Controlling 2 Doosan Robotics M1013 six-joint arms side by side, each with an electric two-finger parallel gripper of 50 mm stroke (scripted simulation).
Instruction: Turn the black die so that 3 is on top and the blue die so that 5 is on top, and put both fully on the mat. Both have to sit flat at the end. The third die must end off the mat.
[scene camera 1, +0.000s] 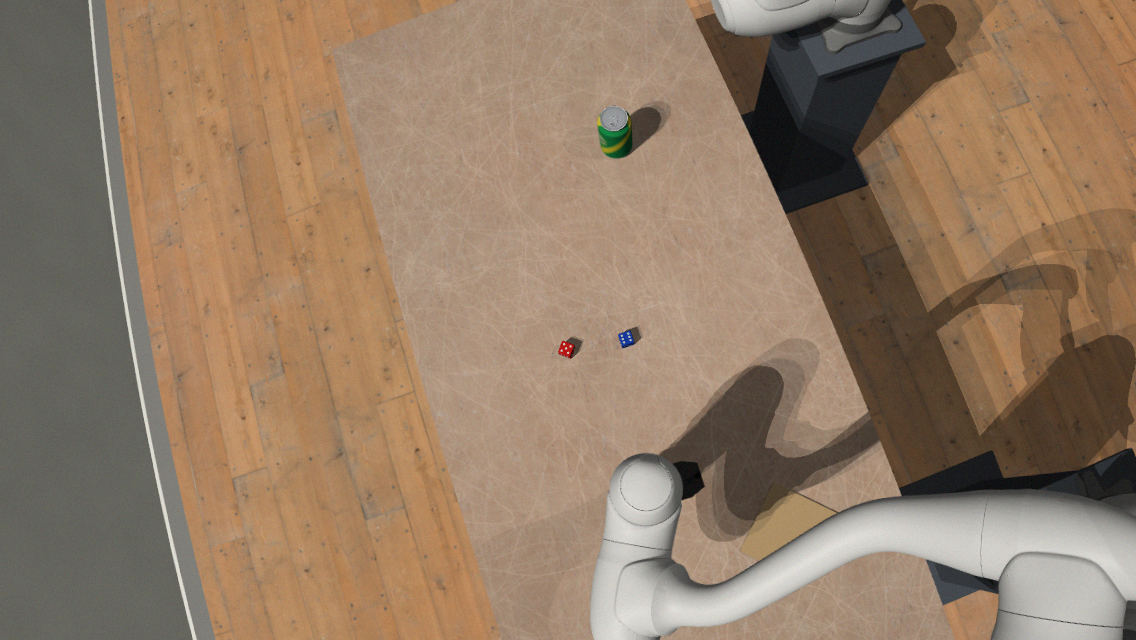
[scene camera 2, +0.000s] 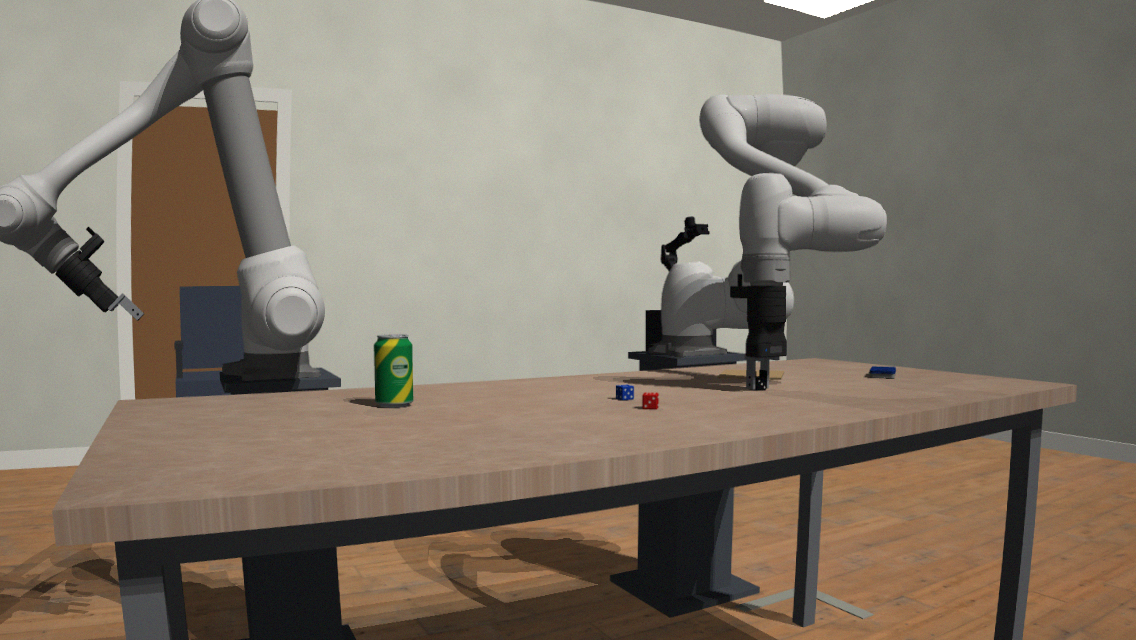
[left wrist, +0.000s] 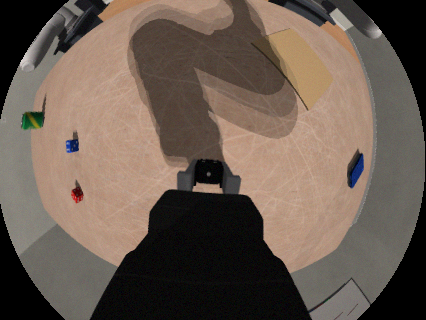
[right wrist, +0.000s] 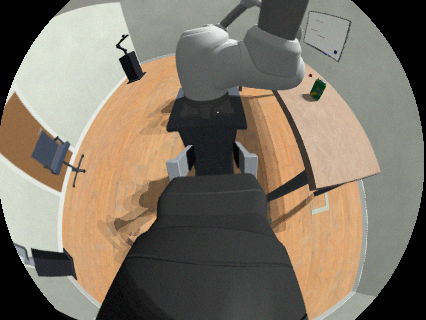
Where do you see my right gripper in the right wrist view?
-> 213, 151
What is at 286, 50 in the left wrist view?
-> A tan mat.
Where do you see a tan mat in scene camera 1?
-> At 784, 515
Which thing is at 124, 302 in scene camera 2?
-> My right gripper.
